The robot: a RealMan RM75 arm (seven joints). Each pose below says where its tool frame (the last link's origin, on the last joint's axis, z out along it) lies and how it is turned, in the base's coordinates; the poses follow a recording.
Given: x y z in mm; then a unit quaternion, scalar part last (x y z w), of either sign.
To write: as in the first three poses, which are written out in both.
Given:
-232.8 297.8 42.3 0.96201 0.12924 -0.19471 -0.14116
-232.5 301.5 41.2 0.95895 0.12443 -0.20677 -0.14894
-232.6 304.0 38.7 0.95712 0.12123 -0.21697 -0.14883
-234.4 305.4 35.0 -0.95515 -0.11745 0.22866 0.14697
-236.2 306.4 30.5 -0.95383 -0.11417 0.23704 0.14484
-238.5 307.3 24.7 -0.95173 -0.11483 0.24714 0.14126
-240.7 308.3 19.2 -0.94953 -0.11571 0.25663 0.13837
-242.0 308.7 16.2 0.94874 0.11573 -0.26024 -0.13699
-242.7 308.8 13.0 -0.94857 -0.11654 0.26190 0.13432
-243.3 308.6 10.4 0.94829 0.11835 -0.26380 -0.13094
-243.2 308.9 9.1 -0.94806 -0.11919 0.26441 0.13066
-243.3 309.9 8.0 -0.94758 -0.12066 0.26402 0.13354
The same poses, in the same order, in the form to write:
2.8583 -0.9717 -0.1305 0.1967 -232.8 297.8 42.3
2.8426 -0.9698 -0.1258 0.2091 -232.5 301.5 41.2
2.8428 -0.9679 -0.1226 0.2194 -232.6 304.0 38.7
2.8466 -0.9656 -0.1187 0.2312 -234.4 305.4 35.0
2.8509 -0.9640 -0.1154 0.2396 -236.2 306.4 30.5
2.8581 -0.9614 -0.1160 0.2496 -238.5 307.3 24.7
2.8640 -0.9588 -0.1168 0.2591 -240.7 308.3 19.2
2.8667 -0.9578 -0.1168 0.2627 -242.0 308.7 16.2
2.8721 -0.9572 -0.1176 0.2643 -242.7 308.8 13.0
2.8790 -0.9565 -0.1194 0.2661 -243.3 308.6 10.4
2.8795 -0.9563 -0.1202 0.2667 -243.2 308.9 9.1
2.8737 -0.9561 -0.1218 0.2664 -243.3 309.9 8.0

